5 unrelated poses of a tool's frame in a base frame.
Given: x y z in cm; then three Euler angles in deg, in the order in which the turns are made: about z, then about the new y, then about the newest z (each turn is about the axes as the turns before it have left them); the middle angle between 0 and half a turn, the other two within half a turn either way.
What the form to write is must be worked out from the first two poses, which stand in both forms.
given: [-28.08, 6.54, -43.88, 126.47, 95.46, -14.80]
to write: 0.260, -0.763, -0.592, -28.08; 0.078, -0.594, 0.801, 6.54; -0.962, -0.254, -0.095, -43.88; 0, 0, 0, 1
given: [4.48, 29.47, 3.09, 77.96, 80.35, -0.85]
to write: 0.049, -0.977, 0.206, 4.48; 0.161, 0.211, 0.964, 29.47; -0.986, -0.015, 0.168, 3.09; 0, 0, 0, 1
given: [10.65, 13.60, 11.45, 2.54, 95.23, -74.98]
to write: 0.019, -0.099, 0.995, 10.65; -0.966, 0.255, 0.044, 13.60; -0.258, -0.962, -0.091, 11.45; 0, 0, 0, 1
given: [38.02, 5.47, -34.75, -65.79, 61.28, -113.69]
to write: -0.914, -0.186, 0.360, 38.02; -0.199, -0.566, -0.800, 5.47; 0.352, -0.803, 0.481, -34.75; 0, 0, 0, 1
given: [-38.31, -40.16, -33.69, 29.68, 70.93, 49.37]
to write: -0.191, -0.538, 0.821, -38.31; 0.765, 0.443, 0.468, -40.16; -0.615, 0.717, 0.327, -33.69; 0, 0, 0, 1
